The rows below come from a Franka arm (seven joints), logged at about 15 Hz.
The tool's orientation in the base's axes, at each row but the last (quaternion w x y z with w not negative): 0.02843, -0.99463, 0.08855, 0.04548; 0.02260, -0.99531, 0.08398, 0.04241; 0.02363, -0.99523, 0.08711, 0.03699; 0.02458, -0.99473, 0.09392, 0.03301; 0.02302, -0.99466, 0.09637, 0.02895; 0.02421, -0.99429, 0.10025, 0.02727; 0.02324, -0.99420, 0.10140, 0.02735; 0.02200, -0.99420, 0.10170, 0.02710; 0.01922, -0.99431, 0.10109, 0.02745; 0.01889, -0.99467, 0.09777, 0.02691; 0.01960, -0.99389, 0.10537, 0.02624; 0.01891, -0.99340, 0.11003, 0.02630
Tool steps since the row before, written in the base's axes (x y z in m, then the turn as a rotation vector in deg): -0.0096, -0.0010, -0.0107, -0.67, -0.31, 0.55; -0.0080, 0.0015, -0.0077, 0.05, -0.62, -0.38; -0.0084, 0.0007, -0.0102, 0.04, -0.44, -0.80; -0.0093, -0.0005, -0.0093, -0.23, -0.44, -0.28; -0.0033, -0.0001, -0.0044, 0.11, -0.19, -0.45; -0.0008, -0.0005, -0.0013, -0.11, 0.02, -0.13; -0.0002, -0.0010, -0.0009, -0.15, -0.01, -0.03; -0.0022, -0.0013, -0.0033, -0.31, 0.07, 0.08; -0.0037, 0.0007, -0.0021, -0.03, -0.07, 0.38; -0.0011, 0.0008, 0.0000, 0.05, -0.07, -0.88; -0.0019, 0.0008, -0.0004, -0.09, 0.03, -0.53; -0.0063, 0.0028, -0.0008, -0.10, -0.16, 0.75
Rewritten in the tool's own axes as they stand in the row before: -0.0082, 0.0032, 0.0114, -0.66, 0.40, -0.51; -0.0074, 0.0002, 0.0084, 0.19, 0.62, 0.34; -0.0076, 0.0012, 0.0108, 0.18, 0.46, 0.77; -0.0084, 0.0026, 0.0098, -0.12, 0.49, 0.27; -0.0029, 0.0009, 0.0046, 0.17, 0.18, 0.43; -0.0006, 0.0007, 0.0013, -0.10, 0.01, 0.14; 0.0001, 0.0011, 0.0009, -0.14, 0.04, 0.04; -0.0017, 0.0018, 0.0033, -0.32, -0.01, -0.06; -0.0036, 0.0001, 0.0023, -0.04, 0.06, -0.38; -0.0012, -0.0006, 0.0001, 0.11, 0.09, 0.87; -0.0020, -0.0004, 0.0005, -0.06, 0.01, 0.53; -0.0067, -0.0013, 0.0012, -0.10, 0.15, -0.75
